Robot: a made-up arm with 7 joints.
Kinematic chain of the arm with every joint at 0, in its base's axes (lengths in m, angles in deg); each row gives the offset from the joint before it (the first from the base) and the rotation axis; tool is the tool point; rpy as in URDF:
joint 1: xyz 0 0 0.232 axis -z
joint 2: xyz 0 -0.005 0.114 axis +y
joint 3: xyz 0 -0.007 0.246 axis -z
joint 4: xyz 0 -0.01 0.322 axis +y
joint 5: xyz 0 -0.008 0.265 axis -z
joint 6: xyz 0 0 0.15 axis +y
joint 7: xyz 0 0 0.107 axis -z
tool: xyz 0 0 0 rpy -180 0 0
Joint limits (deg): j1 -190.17..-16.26 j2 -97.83..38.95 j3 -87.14..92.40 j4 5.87..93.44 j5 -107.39..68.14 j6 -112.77..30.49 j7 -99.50..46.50
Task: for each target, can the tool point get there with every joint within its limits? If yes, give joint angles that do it. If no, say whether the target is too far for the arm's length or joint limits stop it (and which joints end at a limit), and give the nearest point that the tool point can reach.
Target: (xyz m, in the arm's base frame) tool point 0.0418 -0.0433 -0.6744
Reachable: no: joint limits stop it (at a limit: joint 2, joint 3, joint 4, joint 5) | nearest point 0.4350 -0.4506 0.1457 | short by 0.997 m
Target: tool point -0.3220 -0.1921 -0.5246
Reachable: no: joint limits stop it (at a limit: joint 1, joint 2, joint 3, joint 4) | nearest point -0.3839 -0.5113 0.1409 | short by 0.741 m
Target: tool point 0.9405 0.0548 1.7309
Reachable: no: too far | nearest point 0.6118 0.0356 1.2469 | short by 0.585 m
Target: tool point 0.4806 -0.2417 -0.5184
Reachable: no: joint limits stop it (at a limit: joint 2, joint 3, joint 4) | nearest point 0.5913 -0.2974 0.1319 | short by 0.662 m
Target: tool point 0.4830 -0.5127 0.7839
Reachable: yes | joints -164.11 -73.16 -60.27 85.04 -5.15 -68.06 -12.58
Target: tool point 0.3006 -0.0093 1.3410
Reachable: yes | joints -162.76 -19.30 52.58 21.78 12.60 -61.48 -11.10
